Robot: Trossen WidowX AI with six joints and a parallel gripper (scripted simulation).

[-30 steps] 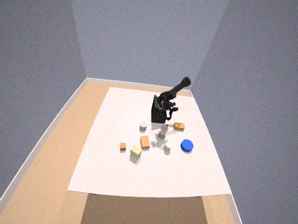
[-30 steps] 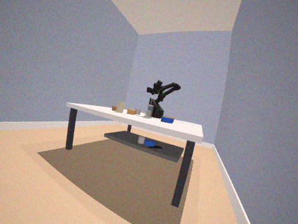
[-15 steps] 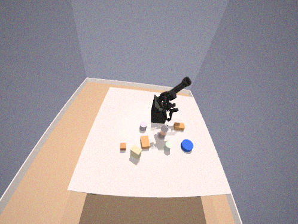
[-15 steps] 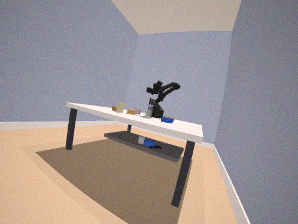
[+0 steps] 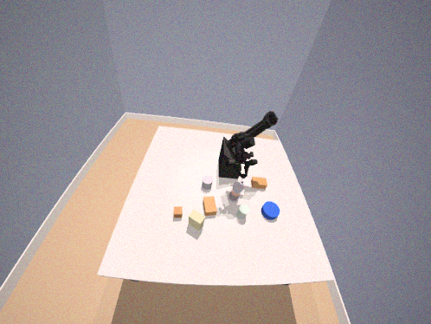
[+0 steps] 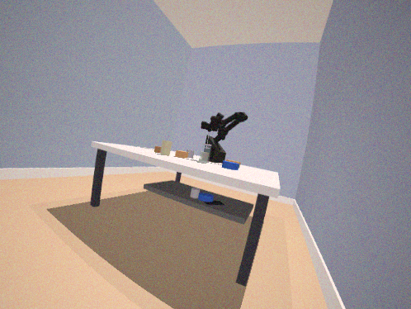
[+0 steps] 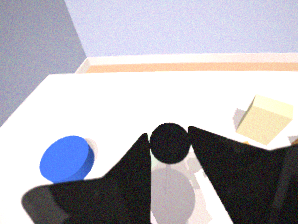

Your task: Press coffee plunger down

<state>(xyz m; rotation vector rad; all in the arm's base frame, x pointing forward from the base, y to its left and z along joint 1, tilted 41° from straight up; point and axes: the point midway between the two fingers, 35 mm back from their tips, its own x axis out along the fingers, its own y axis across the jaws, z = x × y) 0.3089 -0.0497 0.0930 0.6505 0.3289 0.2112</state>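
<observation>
Right now my gripper tip is 13 cm above the coffee press, 3 cm past it and 1 cm to the right of it. Also, from my gripper tip: pale green cylinder: 22 cm below, 11 cm ahead, 3 cm to the left; then cream block: 27 cm to the right, 21 cm below, 16 cm ahead.
</observation>
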